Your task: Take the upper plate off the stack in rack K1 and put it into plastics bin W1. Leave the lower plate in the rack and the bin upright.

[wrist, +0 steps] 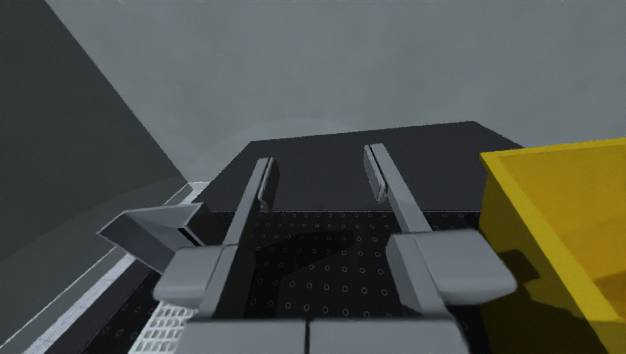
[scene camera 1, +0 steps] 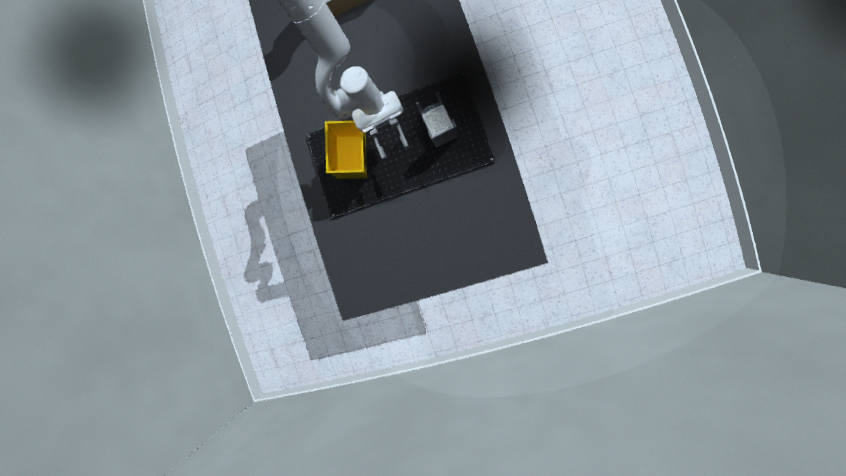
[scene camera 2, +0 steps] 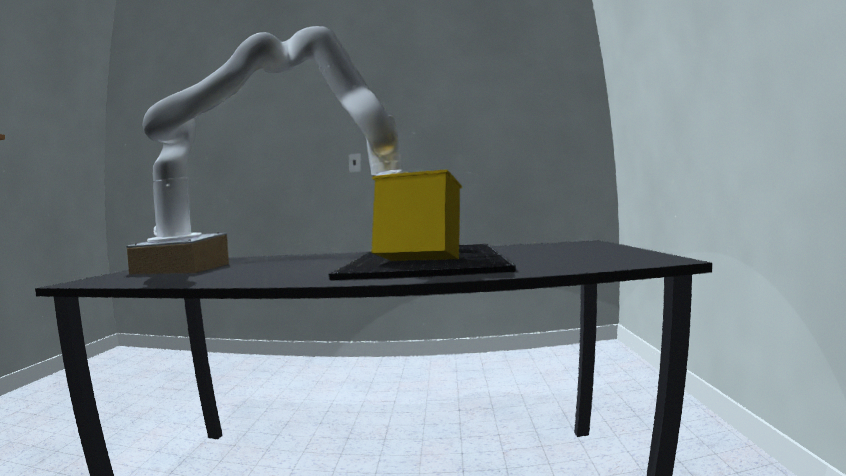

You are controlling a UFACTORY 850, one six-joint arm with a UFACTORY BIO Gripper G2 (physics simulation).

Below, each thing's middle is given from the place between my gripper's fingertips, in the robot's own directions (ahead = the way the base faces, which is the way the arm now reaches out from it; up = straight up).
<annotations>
The yellow plastics bin W1 point(scene camera 2: 416, 215) lies 8 cm behind my hand, 19 cm to the right of it and 9 cm below it.
</annotations>
